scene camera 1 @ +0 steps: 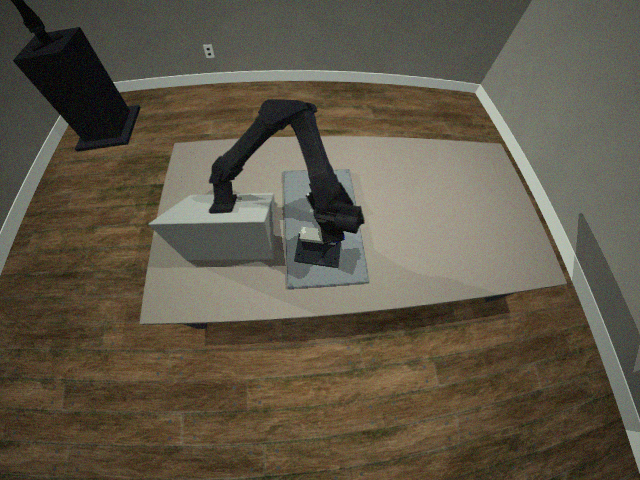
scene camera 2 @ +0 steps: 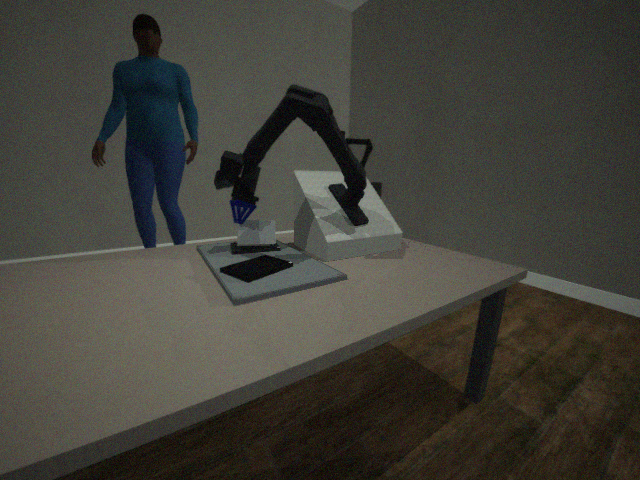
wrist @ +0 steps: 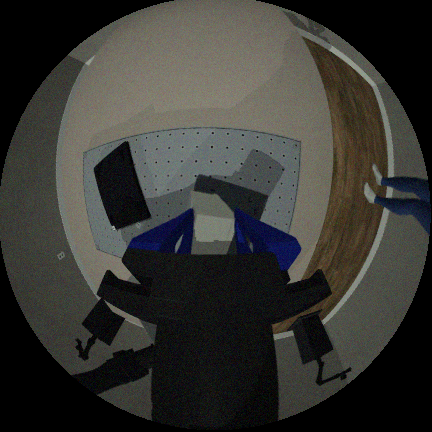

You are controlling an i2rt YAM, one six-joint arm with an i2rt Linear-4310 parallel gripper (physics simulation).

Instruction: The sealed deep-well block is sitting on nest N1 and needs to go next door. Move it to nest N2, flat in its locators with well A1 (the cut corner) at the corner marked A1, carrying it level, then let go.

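Frame: origin at the arm's base, x ahead, y left, z up, level; millimetres.
Seen in the pictures: gripper, fingertip midpoint: (scene camera 1: 336, 236) (scene camera 2: 238, 223) (wrist: 213, 213); arm's base, link origin: (scene camera 1: 224, 204) (scene camera 2: 347, 204).
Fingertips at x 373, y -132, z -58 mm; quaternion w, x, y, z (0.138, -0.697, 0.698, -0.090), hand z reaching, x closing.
Pixels of each thing's middle, then the offset from my fingertips to it. Level surfaces: height alone.
- pale deep-well block, body centre: (wrist: 198, 243) (scene camera 2: 256, 232) (scene camera 1: 318, 236) dx -56, dy +23, dz -34 mm
- grey perforated plate, body centre: (wrist: 157, 207) (scene camera 2: 259, 259) (scene camera 1: 322, 221) dx -24, dy +116, dz -102 mm
- beige table, surface height: dz -109 mm
The pale deep-well block (scene camera 1: 311, 235) (scene camera 2: 258, 232) (wrist: 214, 228) is between the blue fingers of my gripper (scene camera 2: 240, 221) (wrist: 213, 213), which is shut on it. The block is right over one dark nest (scene camera 1: 316, 256) (scene camera 2: 255, 248) (wrist: 252, 201); whether it touches that nest is unclear. In the wrist view the block looks roughly level, and the nest's edge runs at a slant to it. The other dark nest (scene camera 2: 256, 267) (wrist: 122, 187) is bare. In scene camera 1 the arm mostly hides that nest. The cut corner and the nest labels cannot be made out.
Both nests are on a grey perforated plate (scene camera 1: 297, 279) (scene camera 2: 305, 283) (wrist: 212, 140) on the beige table (scene camera 1: 439, 206) (scene camera 2: 155, 361). The arm's base stands on a pale sloped block (scene camera 1: 227, 242) (scene camera 2: 356, 245) beside the plate. A person (scene camera 2: 155, 103) stands beyond the table.
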